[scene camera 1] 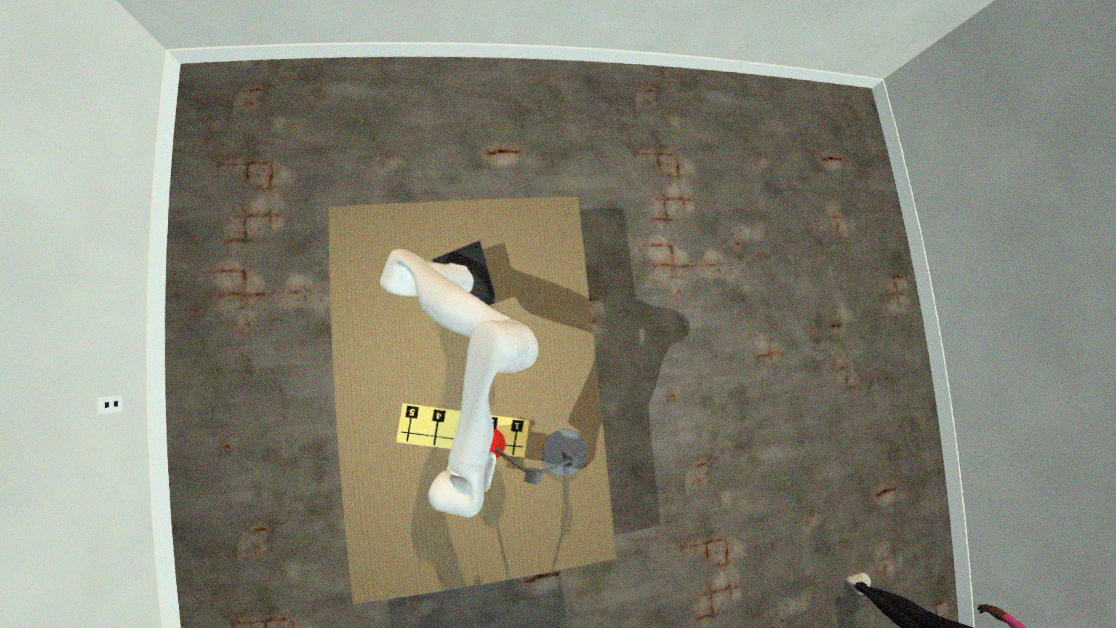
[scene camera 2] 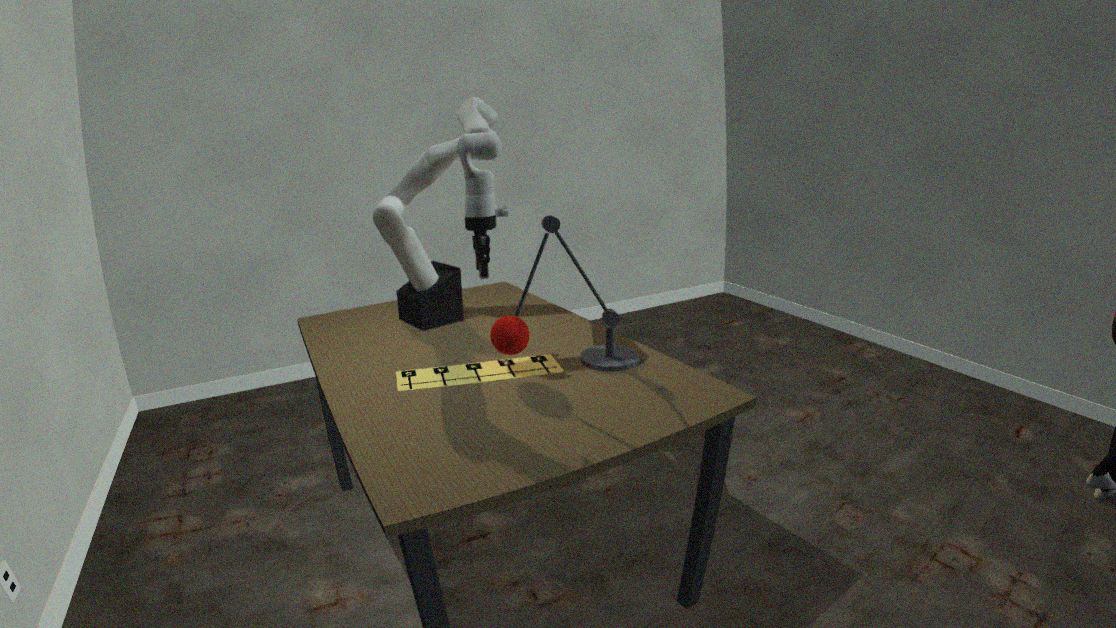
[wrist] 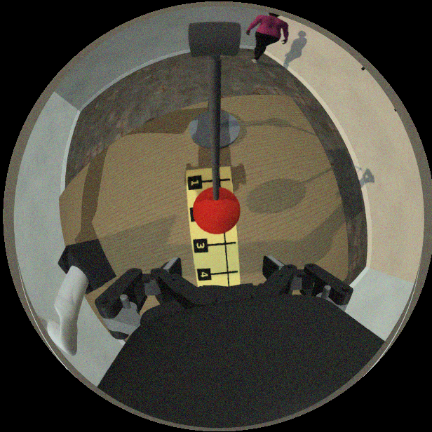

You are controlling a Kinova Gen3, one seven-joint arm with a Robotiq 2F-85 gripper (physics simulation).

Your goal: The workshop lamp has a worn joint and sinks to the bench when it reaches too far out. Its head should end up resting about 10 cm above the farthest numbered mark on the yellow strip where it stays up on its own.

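Pixels of known places: gripper, fingertip midpoint: [scene camera 2: 482,273]; arm's base at its link origin: [scene camera 1: 460,282] [scene camera 2: 426,282].
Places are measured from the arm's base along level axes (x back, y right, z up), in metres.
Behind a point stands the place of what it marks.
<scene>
The lamp's red ball head [scene camera 1: 497,443] @(x -0.518, y -0.036, z 0.006 m) [scene camera 2: 509,335] @(x -0.565, y 0.014, z -0.021 m) [wrist: 216,210] hangs above the yellow strip [scene camera 1: 425,425] @(x -0.442, y 0.194, z -0.133 m) [scene camera 2: 460,373] @(x -0.467, y 0.111, z -0.133 m) [wrist: 212,257], off its surface. In the wrist view it covers part of mark 2, with 1 beyond it and 3 and 4 on the near side. The lamp's round grey base [scene camera 1: 555,443] @(x -0.586, y -0.231, z -0.121 m) [scene camera 2: 595,360] @(x -0.628, y -0.206, z -0.121 m) [wrist: 199,131] stands past the 1 end. The lamp's elbow joint [scene camera 1: 533,475] @(x -0.560, y -0.114, z 0.261 m) [scene camera 2: 550,224] @(x -0.578, y -0.105, z 0.242 m) [wrist: 214,39] is high up. My gripper [scene camera 2: 483,274] @(x -0.506, y 0.049, z 0.129 m) [wrist: 222,266] is open and empty, pointing down, higher than the head and apart from it. The arm hides it in scene camera 1.
The wooden table [scene camera 1: 390,351] @(x -0.176, y 0.274, z -0.134 m) [scene camera 2: 405,468] @(x -0.827, y 0.416, z -0.134 m) [wrist: 150,165] carries my arm's black base [scene camera 1: 482,265] @(x 0.035, y -0.076, z 0.040 m) [scene camera 2: 430,304] @(x -0.079, y 0.023, z -0.053 m) [wrist: 95,260]. The lamp's slanting rods stand between head, elbow and base. A person [scene camera 1: 909,605] [wrist: 270,30] is on the floor away from the table.
</scene>
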